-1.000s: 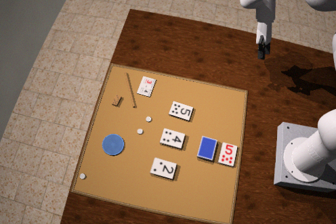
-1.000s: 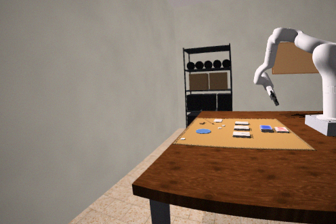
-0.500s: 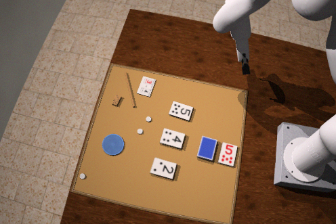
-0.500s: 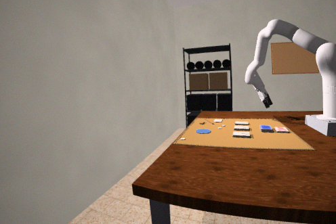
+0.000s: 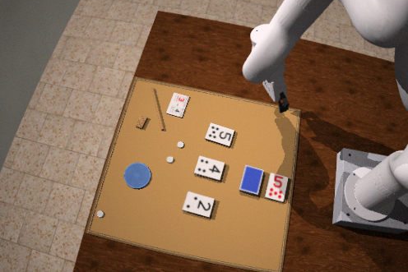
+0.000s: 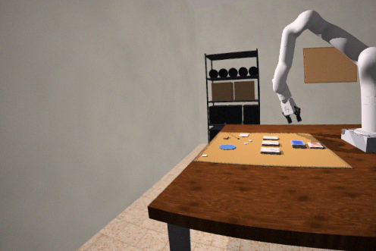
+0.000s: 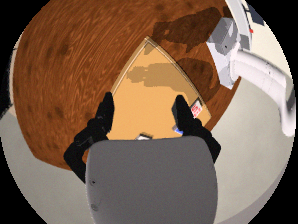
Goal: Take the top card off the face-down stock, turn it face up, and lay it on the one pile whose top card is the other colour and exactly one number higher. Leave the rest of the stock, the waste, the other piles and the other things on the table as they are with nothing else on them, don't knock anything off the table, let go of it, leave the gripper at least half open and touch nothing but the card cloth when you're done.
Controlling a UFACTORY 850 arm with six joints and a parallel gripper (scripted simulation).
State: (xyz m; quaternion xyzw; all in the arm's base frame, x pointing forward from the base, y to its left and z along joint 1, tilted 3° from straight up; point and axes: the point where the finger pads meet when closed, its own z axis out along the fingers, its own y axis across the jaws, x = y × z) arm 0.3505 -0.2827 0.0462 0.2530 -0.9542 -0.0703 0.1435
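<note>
My hand is 270 mm to the right of the blue-backed card, 70 mm above it and 50 mm short of it. The rest, counted from my hand: tan card cloth: 260 mm to the left, 220 mm ahead, 100 mm below.
</note>
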